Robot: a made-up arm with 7 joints.
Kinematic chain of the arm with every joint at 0, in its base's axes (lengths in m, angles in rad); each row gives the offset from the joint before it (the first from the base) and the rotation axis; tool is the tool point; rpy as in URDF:
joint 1: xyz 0 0 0 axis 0.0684 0.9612 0.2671
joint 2: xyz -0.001 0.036 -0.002 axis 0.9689 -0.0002 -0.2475
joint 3: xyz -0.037 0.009 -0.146 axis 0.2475 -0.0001 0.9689
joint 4: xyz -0.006 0 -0.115 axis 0.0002 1 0
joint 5: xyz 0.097 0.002 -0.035 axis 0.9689 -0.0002 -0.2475
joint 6: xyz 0.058 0 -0.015 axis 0.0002 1 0
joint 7: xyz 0.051 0 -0.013 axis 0.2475 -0.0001 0.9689
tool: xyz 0 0 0 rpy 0 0.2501 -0.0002
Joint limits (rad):
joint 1: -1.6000..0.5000
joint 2: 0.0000..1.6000
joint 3: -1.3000..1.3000
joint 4: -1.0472..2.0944
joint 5: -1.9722..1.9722
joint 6: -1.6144..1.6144
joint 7: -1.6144..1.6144
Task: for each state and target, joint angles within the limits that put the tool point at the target. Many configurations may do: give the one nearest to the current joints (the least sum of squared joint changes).
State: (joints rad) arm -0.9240 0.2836 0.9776 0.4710 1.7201 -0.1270 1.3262
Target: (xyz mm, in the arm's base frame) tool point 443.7 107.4 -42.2
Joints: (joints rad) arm -1.3291 0.1359 0.8013 0.5774 1.7238 -0.1647 1.3262
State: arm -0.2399 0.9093 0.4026 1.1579 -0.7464 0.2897 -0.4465
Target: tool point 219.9 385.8 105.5
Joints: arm -0.5157 1.4372 0.5352 0.4172 -0.7629 0.1504 -0.4465
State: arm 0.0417 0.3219 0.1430 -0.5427 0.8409 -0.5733 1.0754
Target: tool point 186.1 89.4 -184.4
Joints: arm -0.1179 0.2959 0.1075 -0.4511 0.8539 -0.5477 1.0754
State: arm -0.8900 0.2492 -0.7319 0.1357 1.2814 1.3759 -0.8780
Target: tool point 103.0 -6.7 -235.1
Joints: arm -0.1460 0.3936 -1.0875 -0.5438 1.4920 1.4905 -0.8780
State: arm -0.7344 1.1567 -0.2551 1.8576 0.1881 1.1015 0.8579
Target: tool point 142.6 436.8 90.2
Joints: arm -1.4990 1.5220 -0.4384 1.4086 0.5153 1.6144 0.8579
